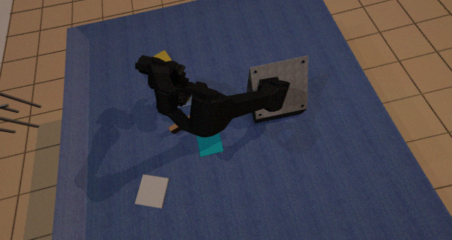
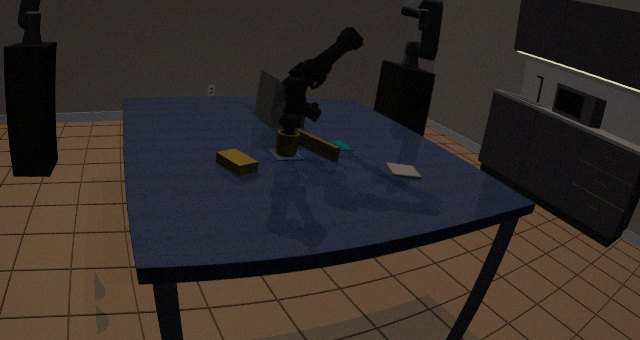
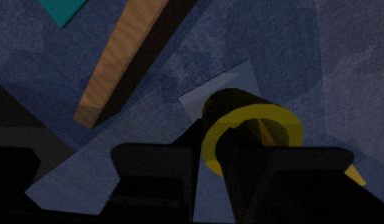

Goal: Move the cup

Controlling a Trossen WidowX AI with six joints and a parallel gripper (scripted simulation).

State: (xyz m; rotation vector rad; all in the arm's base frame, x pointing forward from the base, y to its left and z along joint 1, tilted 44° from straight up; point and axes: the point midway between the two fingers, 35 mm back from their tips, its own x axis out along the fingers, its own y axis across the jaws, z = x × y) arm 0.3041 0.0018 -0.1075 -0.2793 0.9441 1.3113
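Right now the pale blue pad is 40 mm below my gripper tip, 30 mm ahead of it and 10 mm to the right of it. From my gripper tip the other things lie so: yellow cup 20 mm ahead, 10 mm to the right; teal patch 200 mm to the left, 60 mm behind, 40 mm below; long wooden bar 90 mm to the left, 20 mm below, 20 mm behind.
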